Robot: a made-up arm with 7 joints. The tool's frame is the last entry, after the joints. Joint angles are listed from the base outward.
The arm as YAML. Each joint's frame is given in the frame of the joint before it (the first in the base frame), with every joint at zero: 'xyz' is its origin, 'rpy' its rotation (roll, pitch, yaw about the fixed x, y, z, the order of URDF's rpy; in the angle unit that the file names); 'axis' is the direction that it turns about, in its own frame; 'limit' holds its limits. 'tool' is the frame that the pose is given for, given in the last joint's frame.
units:
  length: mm
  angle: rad
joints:
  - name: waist
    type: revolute
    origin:
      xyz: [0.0, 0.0, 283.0]
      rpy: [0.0, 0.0, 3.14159]
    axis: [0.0, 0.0, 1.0]
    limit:
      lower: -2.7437
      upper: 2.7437
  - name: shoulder
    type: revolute
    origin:
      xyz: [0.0, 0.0, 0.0]
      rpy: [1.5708, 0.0, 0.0]
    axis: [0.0, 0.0, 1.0]
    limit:
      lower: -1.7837
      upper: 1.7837
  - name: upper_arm
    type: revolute
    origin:
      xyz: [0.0, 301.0, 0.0]
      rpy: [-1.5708, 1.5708, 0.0]
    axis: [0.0, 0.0, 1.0]
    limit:
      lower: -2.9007
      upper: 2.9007
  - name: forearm
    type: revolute
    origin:
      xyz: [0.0, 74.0, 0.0]
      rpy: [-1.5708, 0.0, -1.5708]
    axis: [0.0, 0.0, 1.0]
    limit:
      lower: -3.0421
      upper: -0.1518
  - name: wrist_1
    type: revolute
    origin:
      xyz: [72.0, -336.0, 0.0]
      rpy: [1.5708, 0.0, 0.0]
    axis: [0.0, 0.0, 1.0]
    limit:
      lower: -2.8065
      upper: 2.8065
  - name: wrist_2
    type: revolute
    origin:
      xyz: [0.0, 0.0, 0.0]
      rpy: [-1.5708, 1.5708, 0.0]
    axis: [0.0, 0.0, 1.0]
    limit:
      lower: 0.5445
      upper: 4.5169
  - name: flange
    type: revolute
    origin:
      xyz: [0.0, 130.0, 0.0]
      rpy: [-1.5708, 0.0, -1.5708]
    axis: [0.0, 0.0, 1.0]
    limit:
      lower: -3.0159
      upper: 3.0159
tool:
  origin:
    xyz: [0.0, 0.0, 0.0]
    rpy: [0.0, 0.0, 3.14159]
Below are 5 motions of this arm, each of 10 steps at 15 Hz.
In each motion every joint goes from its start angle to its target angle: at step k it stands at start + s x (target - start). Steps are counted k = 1, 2, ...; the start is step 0. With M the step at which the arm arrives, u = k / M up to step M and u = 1 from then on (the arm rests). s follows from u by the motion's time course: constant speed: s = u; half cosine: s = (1 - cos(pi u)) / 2; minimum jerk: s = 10 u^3 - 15 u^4 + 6 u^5.
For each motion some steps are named. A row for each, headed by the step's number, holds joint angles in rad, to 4 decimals.
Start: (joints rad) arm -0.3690 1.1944 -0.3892 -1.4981 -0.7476 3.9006 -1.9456
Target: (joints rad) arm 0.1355 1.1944 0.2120 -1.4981 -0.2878 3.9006 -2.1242
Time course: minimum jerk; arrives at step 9
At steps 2, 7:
2: -0.3305 1.1944 -0.3433 -1.4981 -0.7125 3.9006 -1.9592
7: 0.0970 1.1944 0.1661 -1.4981 -0.3229 3.9006 -2.1106

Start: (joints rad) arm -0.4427 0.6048 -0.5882 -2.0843 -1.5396 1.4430 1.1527
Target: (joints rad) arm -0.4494 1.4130 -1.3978 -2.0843 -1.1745 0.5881 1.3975
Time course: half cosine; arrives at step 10
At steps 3, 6, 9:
3: -0.4441 0.7714 -0.7551 -2.0843 -1.4644 1.2668 1.2032
6: -0.4471 1.1338 -1.1181 -2.0843 -1.3006 0.8835 1.3129
9: -0.4492 1.3932 -1.3780 -2.0843 -1.1834 0.6090 1.3915

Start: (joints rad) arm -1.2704 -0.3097 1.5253 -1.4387 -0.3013 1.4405 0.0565
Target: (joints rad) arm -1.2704 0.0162 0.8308 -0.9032 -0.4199 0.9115 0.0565
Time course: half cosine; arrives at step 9
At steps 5, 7, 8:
5: -1.2704 -0.1185 1.1178 -1.1245 -0.3709 1.1301 0.0565
7: -1.2704 -0.0219 0.9120 -0.9658 -0.4060 0.9734 0.0565
8: -1.2704 0.0064 0.8517 -0.9193 -0.4163 0.9275 0.0565

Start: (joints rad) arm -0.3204 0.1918 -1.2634 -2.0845 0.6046 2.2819 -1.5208
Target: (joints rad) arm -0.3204 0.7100 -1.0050 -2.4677 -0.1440 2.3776 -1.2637
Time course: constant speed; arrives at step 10
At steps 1, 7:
1: -0.3204 0.2436 -1.2376 -2.1228 0.5297 2.2915 -1.4951
7: -0.3204 0.5545 -1.0825 -2.3527 0.0806 2.3489 -1.3408

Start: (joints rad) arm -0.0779 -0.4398 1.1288 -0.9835 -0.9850 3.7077 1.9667
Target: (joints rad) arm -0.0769 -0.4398 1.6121 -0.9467 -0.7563 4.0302 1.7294
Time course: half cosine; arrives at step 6
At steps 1, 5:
1: -0.0778 -0.4398 1.1612 -0.9810 -0.9697 3.7293 1.9508
5: -0.0770 -0.4398 1.5797 -0.9492 -0.7716 4.0086 1.7453

